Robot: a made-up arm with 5 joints.
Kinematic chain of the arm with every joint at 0, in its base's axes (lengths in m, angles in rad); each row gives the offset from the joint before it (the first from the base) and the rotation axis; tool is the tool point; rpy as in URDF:
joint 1: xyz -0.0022 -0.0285 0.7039 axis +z
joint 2: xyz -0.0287 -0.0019 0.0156 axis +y
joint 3: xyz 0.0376 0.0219 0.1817 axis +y
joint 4: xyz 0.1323 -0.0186 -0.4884 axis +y
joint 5: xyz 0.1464 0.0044 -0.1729 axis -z
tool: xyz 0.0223 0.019 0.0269 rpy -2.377 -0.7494 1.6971
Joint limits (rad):
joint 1: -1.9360..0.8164
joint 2: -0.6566..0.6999
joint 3: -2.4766..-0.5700
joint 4: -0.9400..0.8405
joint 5: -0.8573..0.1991
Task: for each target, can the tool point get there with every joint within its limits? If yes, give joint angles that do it. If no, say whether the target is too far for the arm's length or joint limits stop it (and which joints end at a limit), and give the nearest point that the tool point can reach.
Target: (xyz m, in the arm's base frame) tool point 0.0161 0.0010 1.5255
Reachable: yes | joints -0.4978 -0.2865 -2.2036 -0.6077 -0.6904
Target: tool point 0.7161 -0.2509 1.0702
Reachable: yes | joints -0.3304 0.5392 -1.9409 -0.1389 0.0914
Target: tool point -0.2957 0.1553 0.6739
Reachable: no: joint limits stop it (at a limit: joint 1, joint 2, joint 3, joint 4, joint 5) | nearest point 0.2406 0.2811 0.3384 | short by 0.645 m
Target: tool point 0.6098 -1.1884 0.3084
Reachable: no: too far | nearest point 0.3650 -0.7245 0.5394 | short by 0.573 m
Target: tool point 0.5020 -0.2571 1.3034
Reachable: yes | joints -0.4834 -0.3097 -1.5550 0.4711 -0.4001
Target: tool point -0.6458 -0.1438 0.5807
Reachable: no: joint limits stop it (at a limit: joint 1, joint 3, joint 4, joint 5) | nearest point -0.1632 -0.5056 0.5179 | short by 0.606 m
